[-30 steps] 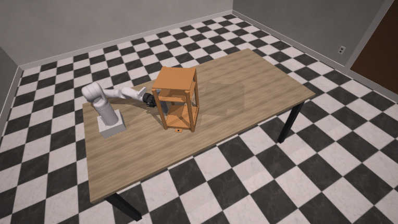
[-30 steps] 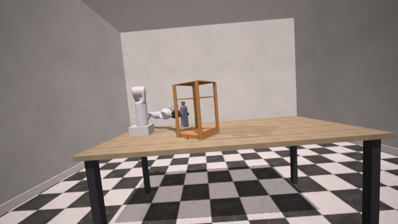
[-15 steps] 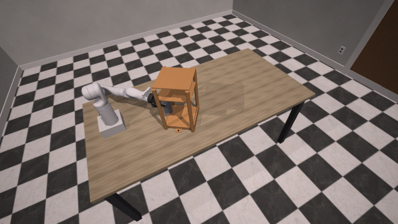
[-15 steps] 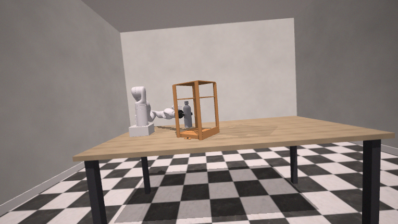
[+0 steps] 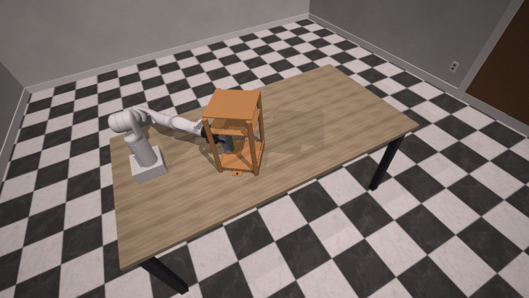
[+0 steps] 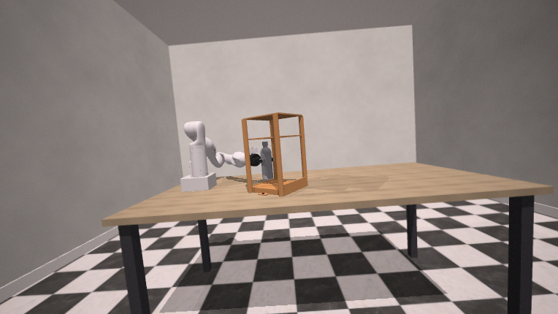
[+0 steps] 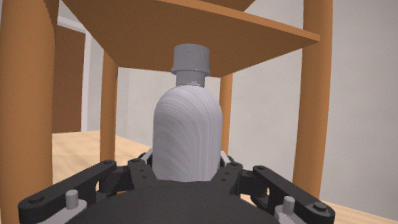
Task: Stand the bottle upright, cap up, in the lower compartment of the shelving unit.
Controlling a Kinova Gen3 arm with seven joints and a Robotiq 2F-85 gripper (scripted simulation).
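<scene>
Now: the orange shelving unit 6 cm ahead of my hand, 4 cm to the right of it and 4 cm above it.
</scene>
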